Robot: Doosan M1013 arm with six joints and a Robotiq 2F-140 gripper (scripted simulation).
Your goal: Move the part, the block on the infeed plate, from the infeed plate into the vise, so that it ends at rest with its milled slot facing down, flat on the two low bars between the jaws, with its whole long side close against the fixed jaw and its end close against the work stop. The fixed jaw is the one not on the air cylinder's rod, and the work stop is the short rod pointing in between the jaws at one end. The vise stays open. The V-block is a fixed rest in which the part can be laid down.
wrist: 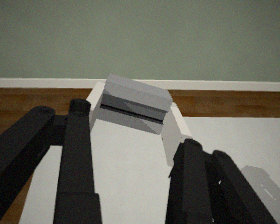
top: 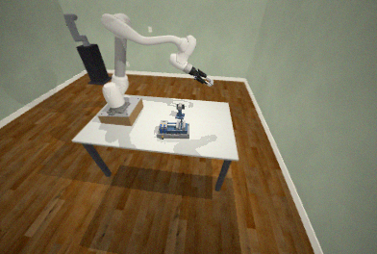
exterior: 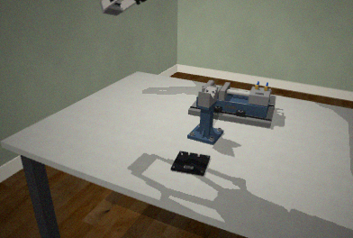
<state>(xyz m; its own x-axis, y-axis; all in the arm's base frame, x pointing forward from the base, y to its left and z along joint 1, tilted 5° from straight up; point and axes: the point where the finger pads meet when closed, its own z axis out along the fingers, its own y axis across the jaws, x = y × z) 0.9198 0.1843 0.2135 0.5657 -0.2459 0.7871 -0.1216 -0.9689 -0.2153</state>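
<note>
The part lies 2 cm ahead of my hand and 1 cm below it. The rest, counted from my hand: fixed jaw: 33 cm below, 29 cm to the right, 18 cm behind; then work stop: 32 cm below, 25 cm to the right, 22 cm behind; then blue v-block stand: 35 cm below, 27 cm behind, 8 cm to the right.
</note>
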